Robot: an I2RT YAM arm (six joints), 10 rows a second.
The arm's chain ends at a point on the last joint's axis. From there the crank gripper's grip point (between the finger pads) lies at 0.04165 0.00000 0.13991 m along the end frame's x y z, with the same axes.
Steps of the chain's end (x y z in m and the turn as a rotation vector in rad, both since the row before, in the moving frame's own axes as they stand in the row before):
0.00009, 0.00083, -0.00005, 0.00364, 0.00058, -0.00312
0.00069, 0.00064, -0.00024, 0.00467, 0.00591, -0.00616
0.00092, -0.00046, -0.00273, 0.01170, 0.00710, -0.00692
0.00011, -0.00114, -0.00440, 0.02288, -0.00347, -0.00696
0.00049, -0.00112, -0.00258, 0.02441, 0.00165, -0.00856
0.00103, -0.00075, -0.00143, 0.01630, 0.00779, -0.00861
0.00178, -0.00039, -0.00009, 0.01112, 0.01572, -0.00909
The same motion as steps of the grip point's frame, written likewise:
0.00017, 0.00019, -0.00008, 0.00364, 0.00058, -0.00312
0.00151, -0.00027, -0.00049, 0.00467, 0.00591, -0.00616
0.00191, -0.00239, -0.00304, 0.01170, 0.00710, -0.00692
-0.00039, -0.00463, -0.00430, 0.02288, -0.00347, -0.00696
0.00070, -0.00489, -0.00269, 0.02441, 0.00165, -0.00856
0.00211, -0.00339, -0.00178, 0.01630, 0.00779, -0.00861
0.00397, -0.00233, -0.00077, 0.01112, 0.01572, -0.00909

